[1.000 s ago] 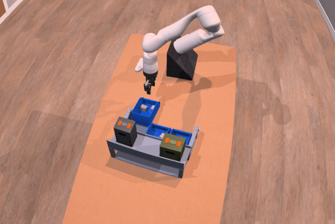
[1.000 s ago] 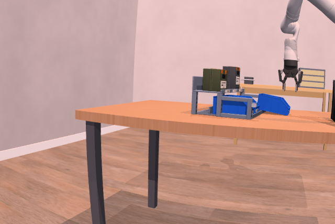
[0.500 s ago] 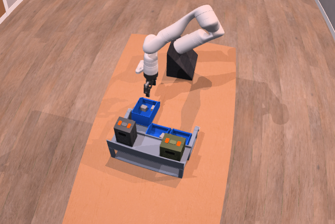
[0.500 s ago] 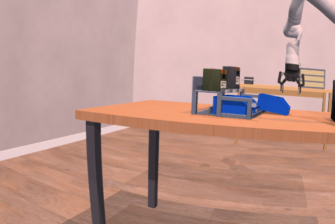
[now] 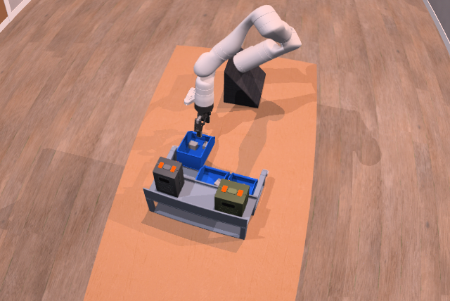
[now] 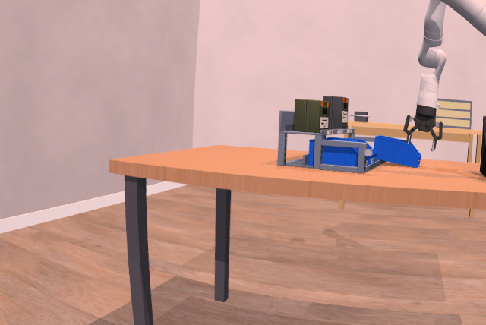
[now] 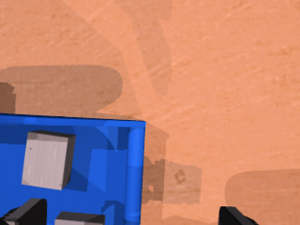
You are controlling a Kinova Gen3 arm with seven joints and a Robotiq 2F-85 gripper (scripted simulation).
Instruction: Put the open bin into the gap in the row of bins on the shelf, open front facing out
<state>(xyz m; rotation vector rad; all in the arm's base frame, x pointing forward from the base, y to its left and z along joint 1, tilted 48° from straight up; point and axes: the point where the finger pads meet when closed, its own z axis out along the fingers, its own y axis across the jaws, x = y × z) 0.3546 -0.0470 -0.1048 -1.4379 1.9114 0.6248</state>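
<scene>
Right now the grey block is 60 mm ahead of my hand, 50 mm below it and 30 mm to the right of it. Also, from my hand: grey shelf (280 mm ahead, 60 mm to the left); dark grey box (320 mm ahead, 90 mm above, 70 mm to the right); olive box (370 mm ahead, 160 mm to the left, 80 mm above).
</scene>
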